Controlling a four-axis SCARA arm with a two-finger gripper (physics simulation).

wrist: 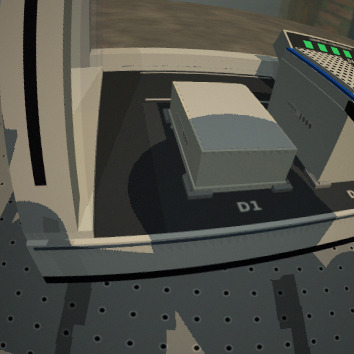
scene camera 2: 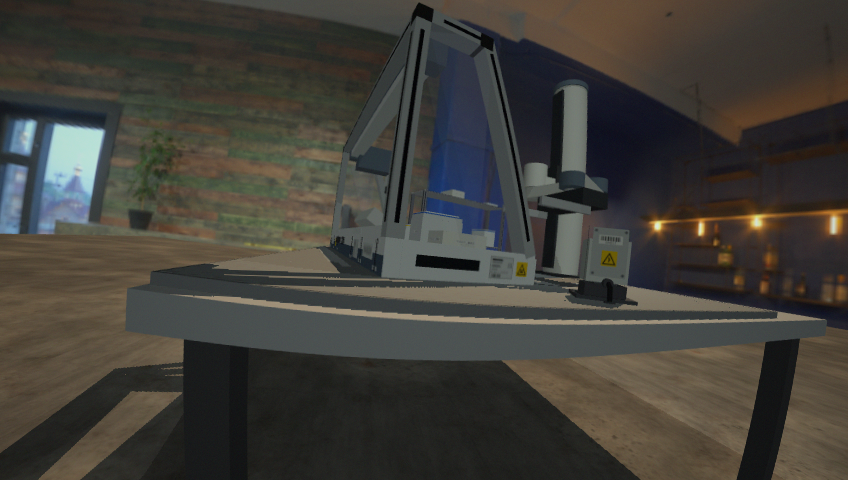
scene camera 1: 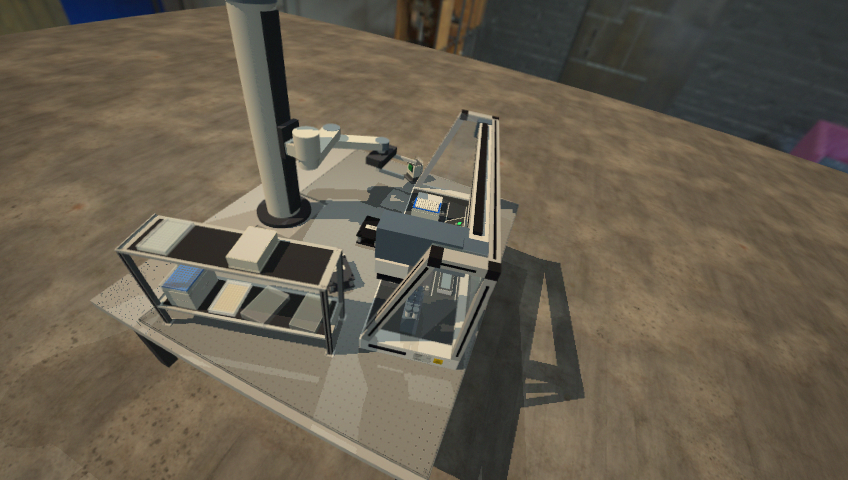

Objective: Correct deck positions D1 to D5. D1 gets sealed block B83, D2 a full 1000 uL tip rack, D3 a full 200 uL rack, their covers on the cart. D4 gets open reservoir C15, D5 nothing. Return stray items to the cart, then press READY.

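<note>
My gripper (scene camera 1: 410, 170) is open and empty, out at the end of the arm near the far end of the deck; its fingers do not show in the wrist view. A pale block-shaped item (wrist: 232, 162) with a smooth closed top sits upright on D1, between the corner brackets; its side label is unreadable. Beside it, a tall grey tip rack (wrist: 305, 120) (scene camera 1: 427, 205) with a blue edge and an uncovered, perforated top stands on the neighbouring position. Four green lamps show on the deck's status panel (wrist: 327, 48). D3, D4 and D5 cannot be made out clearly.
The cart (scene camera 1: 329, 321) holds a pale flat item (scene camera 1: 164, 236), a cream box (scene camera 1: 252, 248), a blue-topped rack (scene camera 1: 186, 286), a cream-topped rack (scene camera 1: 230, 298) and grey boxes. A gantry frame (scene camera 1: 495, 178) (scene camera 2: 407, 124) spans the deck. A small upright box (scene camera 2: 606, 255) stands near the table edge.
</note>
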